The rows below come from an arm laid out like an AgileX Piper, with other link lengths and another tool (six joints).
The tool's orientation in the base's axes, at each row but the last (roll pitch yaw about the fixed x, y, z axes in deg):
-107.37 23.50 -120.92
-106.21 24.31 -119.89
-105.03 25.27 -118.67
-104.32 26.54 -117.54
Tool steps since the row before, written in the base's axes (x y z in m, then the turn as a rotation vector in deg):
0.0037 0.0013 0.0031 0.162 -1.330 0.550
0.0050 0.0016 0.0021 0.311 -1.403 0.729
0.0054 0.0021 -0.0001 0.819 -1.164 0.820
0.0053 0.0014 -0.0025 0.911 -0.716 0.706
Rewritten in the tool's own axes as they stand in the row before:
-0.0040 -0.0023 0.0019 0.751 -1.129 0.508
-0.0044 -0.0013 0.0033 0.667 -1.328 0.623
-0.0040 0.0009 0.0041 0.218 -1.306 0.971
-0.0022 0.0028 0.0049 -0.124 -0.986 0.924

